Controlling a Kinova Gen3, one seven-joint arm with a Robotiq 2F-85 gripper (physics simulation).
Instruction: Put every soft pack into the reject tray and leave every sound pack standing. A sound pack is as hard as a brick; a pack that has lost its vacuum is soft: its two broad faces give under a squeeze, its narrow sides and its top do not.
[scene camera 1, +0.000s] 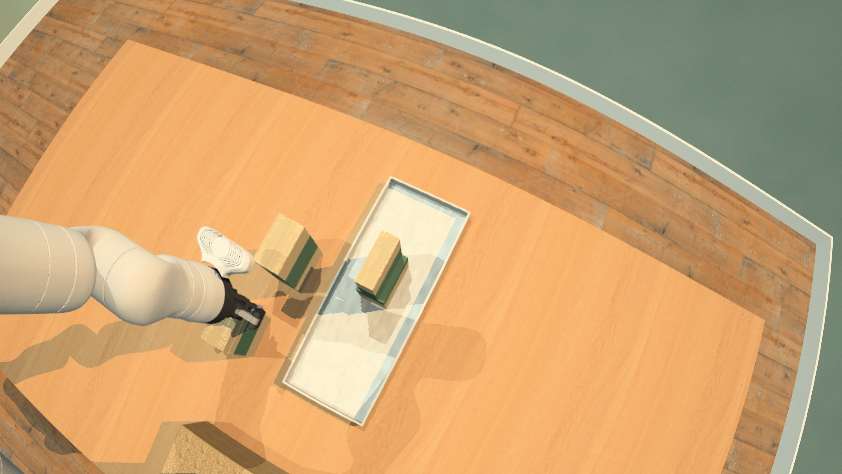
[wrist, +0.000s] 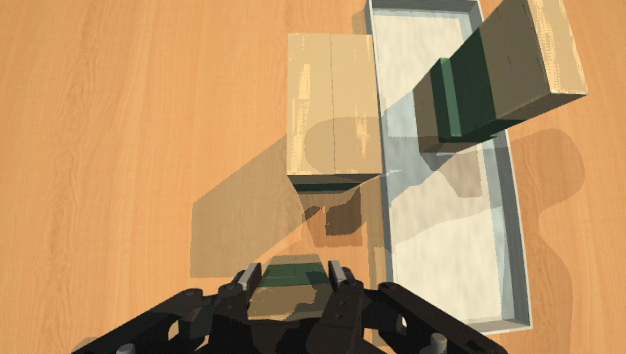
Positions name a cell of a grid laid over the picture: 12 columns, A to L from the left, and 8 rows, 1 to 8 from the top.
Labels:
The gripper shows in scene camera 1 (D6) and in the wrist view (F7). A reject tray shows in scene camera 1 (F6) and in the wrist view (I6).

